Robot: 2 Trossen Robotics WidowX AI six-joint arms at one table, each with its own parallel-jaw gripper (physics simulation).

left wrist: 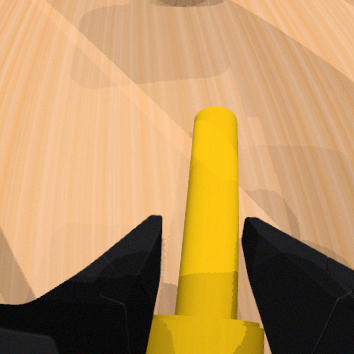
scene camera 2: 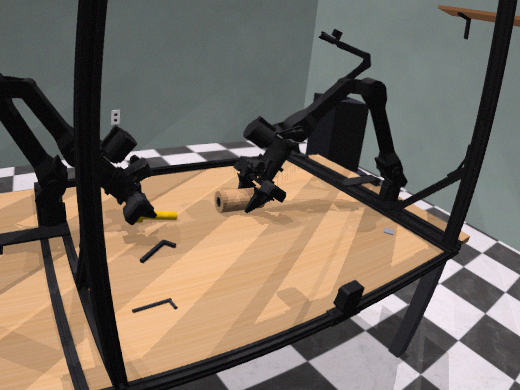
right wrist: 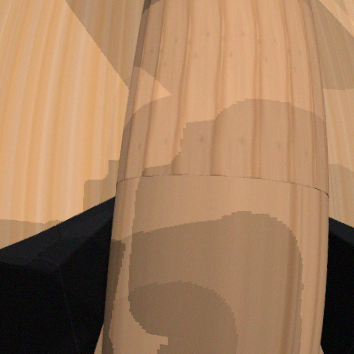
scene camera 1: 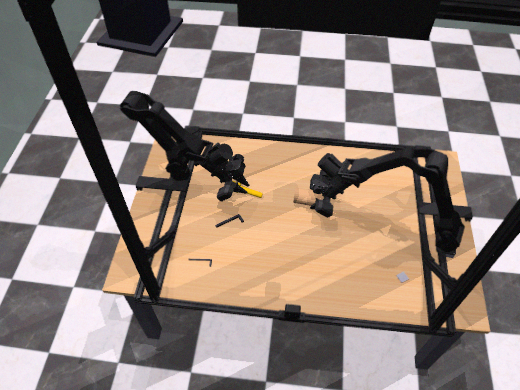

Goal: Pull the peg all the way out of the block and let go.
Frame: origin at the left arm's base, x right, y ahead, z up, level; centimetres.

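Seen in the pictures: left gripper, fingertip midpoint: point(left wrist: 202, 227) point(scene camera 2: 154, 213) point(scene camera 1: 247, 189); right gripper, fingertip midpoint: point(scene camera 2: 240, 207) point(right wrist: 207, 211) point(scene camera 1: 311, 202); left arm's base, link origin: point(scene camera 2: 52, 222) point(scene camera 1: 180, 175); right arm's base, link origin: point(scene camera 2: 388, 199) point(scene camera 1: 445, 245).
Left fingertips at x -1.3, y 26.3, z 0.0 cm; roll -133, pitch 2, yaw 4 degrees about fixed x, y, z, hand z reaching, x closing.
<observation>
Offsets run from my left fingertips to a thing's middle. "spot": to the spot under its first point. Level surfaces: height alone.
The yellow peg @[dx +0.3, dy -0.7, dz -0.3 cm] point(scene camera 1: 254, 192) point(scene camera 2: 166, 215) point(left wrist: 214, 200) is outside the block, its narrow end pointing toward it across a gap. My left gripper point(scene camera 1: 237, 186) point(scene camera 2: 140, 217) point(left wrist: 202, 227) is shut on the peg's thick head, which shows between the fingers at the bottom of the left wrist view. The round wooden block @[dx -2.3, dy +23.1, dz +0.9 cm] point(scene camera 1: 302, 199) point(scene camera 2: 231, 200) point(right wrist: 225, 145) lies on its side; its dark hole faces left in scene camera 2. My right gripper point(scene camera 1: 318, 196) point(scene camera 2: 253, 193) point(right wrist: 207, 211) is shut on the block, one finger on each side. The peg's height above the table cannot be told.
Two black L-shaped keys, one @[dx +15.0, dy -1.9, dz -1.5 cm] point(scene camera 1: 230, 220) point(scene camera 2: 154, 251) nearer the peg and one @[dx +32.5, dy -6.2, dz -1.6 cm] point(scene camera 1: 201, 260) point(scene camera 2: 152, 305) nearer the front edge, lie on the wooden table @[dz -1.9 cm] point(scene camera 1: 300, 260) point(scene camera 2: 225, 310). A small grey square @[spot: dx +18.6, dy +58.8, dz -1.6 cm] point(scene camera 1: 402, 277) point(scene camera 2: 389, 231) lies at the right. Black frame posts point(scene camera 1: 90, 135) point(scene camera 2: 90, 150) rise around the table.
</observation>
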